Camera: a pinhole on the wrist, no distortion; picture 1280 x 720 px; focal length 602.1 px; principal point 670.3 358.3 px. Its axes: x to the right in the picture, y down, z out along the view. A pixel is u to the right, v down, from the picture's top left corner.
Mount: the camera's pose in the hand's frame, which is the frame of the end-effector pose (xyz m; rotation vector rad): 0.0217 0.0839 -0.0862 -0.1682 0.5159 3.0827
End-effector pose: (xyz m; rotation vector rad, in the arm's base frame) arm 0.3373 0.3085 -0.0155 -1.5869 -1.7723 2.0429
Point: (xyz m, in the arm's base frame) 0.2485 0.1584 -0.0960
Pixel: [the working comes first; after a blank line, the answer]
In the camera's frame: -0.0167 0.1065 0.2458

629 619
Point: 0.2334 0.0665 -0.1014
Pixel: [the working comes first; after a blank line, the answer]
In the camera's frame: 0.0164 0.1060 0.3330

700 550
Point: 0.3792 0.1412 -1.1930
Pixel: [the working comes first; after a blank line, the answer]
In the camera's frame: -0.6746 -0.7257 0.5549

outside the picture
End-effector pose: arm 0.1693 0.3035 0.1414 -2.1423 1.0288 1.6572
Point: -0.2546 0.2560 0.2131
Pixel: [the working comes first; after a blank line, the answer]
In the camera's frame: 0.0748 -0.1135 0.4224

777 197
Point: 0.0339 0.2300 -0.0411
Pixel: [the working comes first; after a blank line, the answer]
In the camera's frame: -0.1806 0.0450 0.1811

70 508
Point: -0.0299 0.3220 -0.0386
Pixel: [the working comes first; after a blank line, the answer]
In the camera's frame: -0.1475 0.1014 0.2720

344 583
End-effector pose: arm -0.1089 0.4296 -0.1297 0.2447 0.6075 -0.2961
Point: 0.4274 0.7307 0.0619
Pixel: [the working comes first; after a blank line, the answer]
In the camera's frame: -0.2709 -0.2528 0.5081

349 59
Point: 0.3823 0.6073 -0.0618
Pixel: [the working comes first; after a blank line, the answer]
In the camera's frame: -0.3231 -0.1425 0.3752

152 130
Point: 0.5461 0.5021 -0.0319
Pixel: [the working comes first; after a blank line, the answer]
In the camera's frame: -0.4688 -0.0648 0.4827

86 277
